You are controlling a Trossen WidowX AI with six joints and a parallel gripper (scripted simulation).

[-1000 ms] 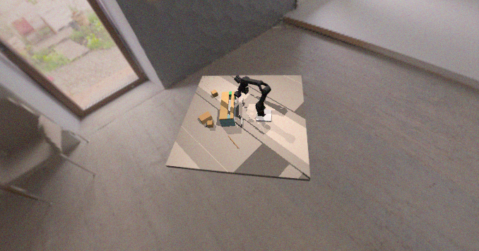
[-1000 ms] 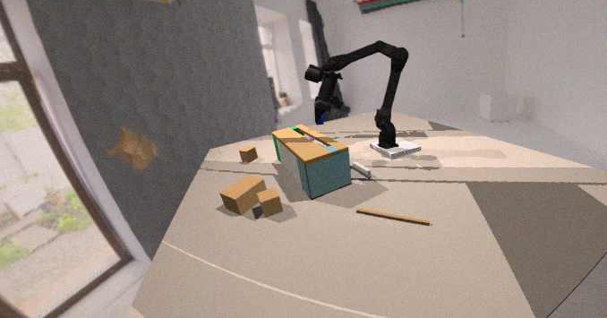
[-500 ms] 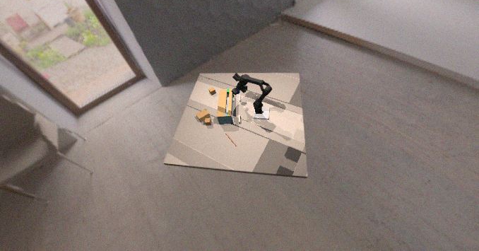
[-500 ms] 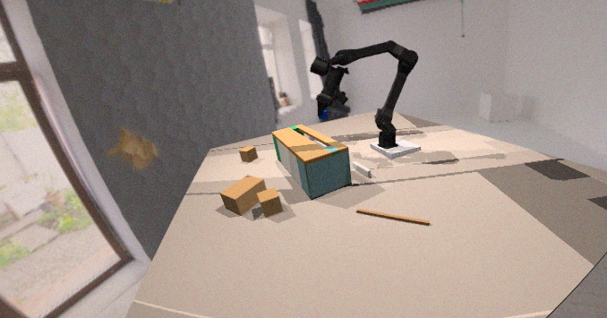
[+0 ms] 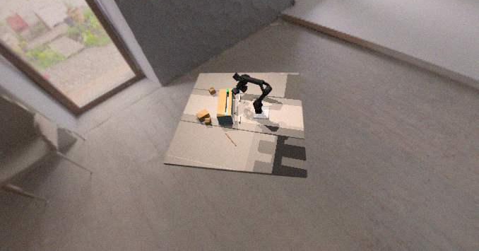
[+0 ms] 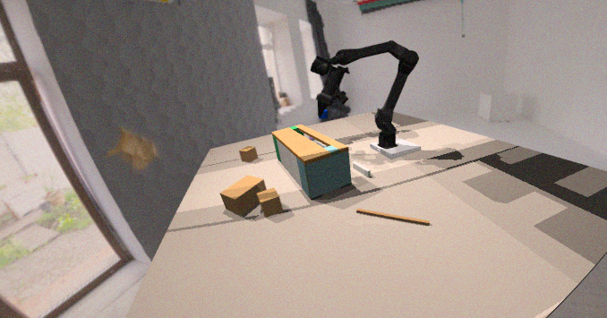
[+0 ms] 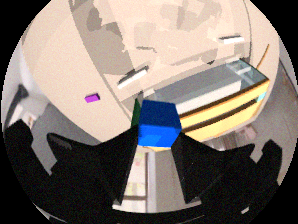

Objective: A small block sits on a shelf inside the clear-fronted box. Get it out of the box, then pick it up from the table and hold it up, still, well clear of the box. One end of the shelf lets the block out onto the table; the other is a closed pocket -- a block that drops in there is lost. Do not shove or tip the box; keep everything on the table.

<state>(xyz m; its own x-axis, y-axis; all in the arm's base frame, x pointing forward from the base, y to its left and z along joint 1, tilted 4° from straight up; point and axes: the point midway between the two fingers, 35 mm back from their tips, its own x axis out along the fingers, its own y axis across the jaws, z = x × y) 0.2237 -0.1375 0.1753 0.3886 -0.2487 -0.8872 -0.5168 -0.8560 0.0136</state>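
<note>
Right now the blue block is 1 cm to the left of my gripper tip and 1 cm behind it. From my gripper tip the other things lie so: box: 11 cm below, 10 cm to the left, 8 cm ahead; thin wooden stick: 49 cm to the left, 17 cm below, 3 cm ahead.
</note>
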